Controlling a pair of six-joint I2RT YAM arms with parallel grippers.
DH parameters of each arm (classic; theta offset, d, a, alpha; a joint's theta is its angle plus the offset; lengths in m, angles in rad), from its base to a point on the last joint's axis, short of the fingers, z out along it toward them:
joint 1: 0 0.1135 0.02 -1.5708
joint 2: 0 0 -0.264 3.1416
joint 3: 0.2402 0 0.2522 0
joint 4: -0.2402 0 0.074 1.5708
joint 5: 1.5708 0 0 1.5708
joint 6: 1.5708 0.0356 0 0
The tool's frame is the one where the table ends.
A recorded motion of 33 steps. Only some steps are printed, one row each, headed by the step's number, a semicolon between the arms.
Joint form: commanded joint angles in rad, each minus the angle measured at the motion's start. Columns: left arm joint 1, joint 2, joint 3, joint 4, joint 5, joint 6; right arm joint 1, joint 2, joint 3, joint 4, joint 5, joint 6.
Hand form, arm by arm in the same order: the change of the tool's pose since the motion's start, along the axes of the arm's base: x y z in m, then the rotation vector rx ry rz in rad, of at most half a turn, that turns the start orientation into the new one. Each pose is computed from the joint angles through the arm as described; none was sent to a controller.
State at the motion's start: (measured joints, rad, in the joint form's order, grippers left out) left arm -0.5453 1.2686 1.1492 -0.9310 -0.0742 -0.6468; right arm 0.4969 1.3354 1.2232 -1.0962 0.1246 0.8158
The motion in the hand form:
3: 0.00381 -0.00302 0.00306 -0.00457 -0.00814 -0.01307; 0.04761 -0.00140 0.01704 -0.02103 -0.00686 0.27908
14: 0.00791 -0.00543 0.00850 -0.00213 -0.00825 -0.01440; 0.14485 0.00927 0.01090 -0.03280 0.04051 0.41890
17: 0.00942 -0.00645 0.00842 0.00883 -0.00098 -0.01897; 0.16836 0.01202 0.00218 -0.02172 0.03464 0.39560
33: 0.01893 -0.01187 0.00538 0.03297 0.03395 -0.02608; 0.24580 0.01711 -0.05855 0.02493 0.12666 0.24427
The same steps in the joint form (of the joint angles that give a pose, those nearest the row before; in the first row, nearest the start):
3: -0.0016 0.0159 0.0211 0.0049 0.0055 0.0101; -0.0971 0.1605 0.2003 -0.0189 -0.1178 -0.3589
14: -0.0015 0.0371 0.0582 -0.0120 0.0043 0.0124; -0.1770 0.5529 0.6266 -0.1094 -0.1931 -0.5649
17: -0.0023 0.0484 0.0686 -0.0226 0.0013 0.0186; -0.1892 0.6429 0.7142 -0.0988 -0.1987 -0.5511
33: -0.0009 0.1044 0.1079 -0.0477 0.0028 0.0273; -0.2289 1.0276 1.0933 -0.1693 -0.2152 -0.4276

